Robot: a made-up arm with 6 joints.
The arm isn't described. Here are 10 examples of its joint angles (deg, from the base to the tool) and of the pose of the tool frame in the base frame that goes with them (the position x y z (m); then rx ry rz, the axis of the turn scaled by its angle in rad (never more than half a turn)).
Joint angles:
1: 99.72 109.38 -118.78 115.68 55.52 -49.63
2: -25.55 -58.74 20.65 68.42 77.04 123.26
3: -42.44 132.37 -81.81 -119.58 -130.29 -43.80
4: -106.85 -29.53 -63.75 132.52 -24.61 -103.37
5: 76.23 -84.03 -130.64 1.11 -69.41 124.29
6: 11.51 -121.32 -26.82 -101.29 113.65 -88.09
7: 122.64 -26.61 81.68 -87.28 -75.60 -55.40
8: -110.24 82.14 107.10 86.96 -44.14 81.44
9: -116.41 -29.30 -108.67 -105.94 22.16 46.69
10: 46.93 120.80 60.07 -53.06 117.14 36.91
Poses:
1: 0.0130 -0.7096 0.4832 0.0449 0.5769 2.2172
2: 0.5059 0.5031 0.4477 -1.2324 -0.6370 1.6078
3: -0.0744 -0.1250 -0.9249 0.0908 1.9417 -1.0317
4: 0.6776 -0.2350 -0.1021 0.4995 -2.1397 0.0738
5: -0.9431 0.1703 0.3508 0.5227 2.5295 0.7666
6: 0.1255 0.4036 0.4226 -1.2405 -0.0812 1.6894
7: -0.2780 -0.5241 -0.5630 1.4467 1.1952 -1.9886
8: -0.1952 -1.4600 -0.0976 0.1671 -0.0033 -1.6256
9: -0.2680 -0.3590 -0.2604 0.8465 -0.9170 2.4644
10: 0.3098 -0.2258 0.5268 0.3540 -1.6518 -0.2168
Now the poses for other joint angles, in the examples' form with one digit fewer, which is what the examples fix.
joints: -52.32 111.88 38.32 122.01 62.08 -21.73
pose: -0.687 -0.457 -0.476 -0.412 -0.097 1.836
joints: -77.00 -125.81 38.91 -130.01 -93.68 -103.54
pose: 0.101 0.581 0.253 -0.069 2.290 0.572
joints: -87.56 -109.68 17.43 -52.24 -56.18 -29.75
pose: 0.932 -0.057 0.000 -2.804 -0.373 0.291
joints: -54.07 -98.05 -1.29 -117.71 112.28 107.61
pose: 1.098 -0.112 0.604 -0.121 -0.348 -0.701
